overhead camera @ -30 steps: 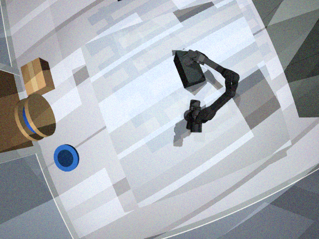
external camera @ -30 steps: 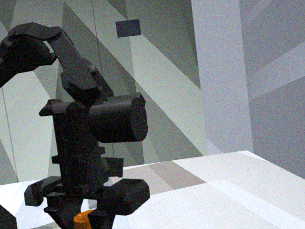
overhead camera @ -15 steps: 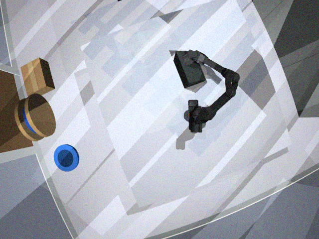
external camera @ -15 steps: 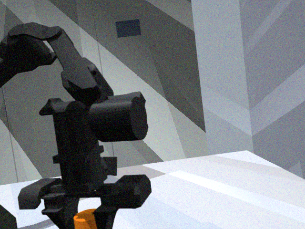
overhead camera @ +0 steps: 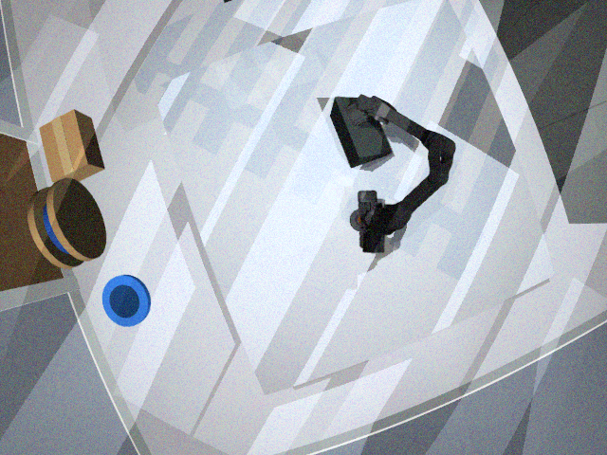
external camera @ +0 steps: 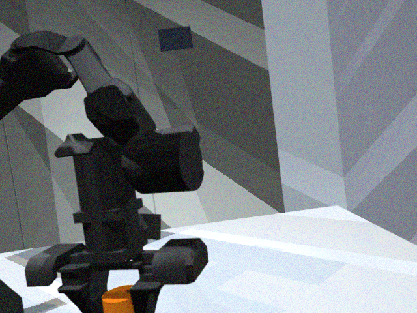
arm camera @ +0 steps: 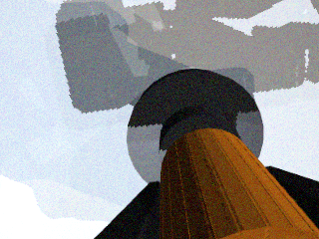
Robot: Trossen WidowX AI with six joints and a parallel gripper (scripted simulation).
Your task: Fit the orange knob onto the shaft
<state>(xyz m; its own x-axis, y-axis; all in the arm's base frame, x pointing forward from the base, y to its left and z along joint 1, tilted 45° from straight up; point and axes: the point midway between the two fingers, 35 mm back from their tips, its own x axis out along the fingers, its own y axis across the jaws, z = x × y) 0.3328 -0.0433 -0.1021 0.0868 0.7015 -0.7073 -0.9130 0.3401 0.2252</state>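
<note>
Now: gripper tip 2 cm below the orange knob. From my gripper tip the other things lie so: dark shaft 4 cm below.
</note>
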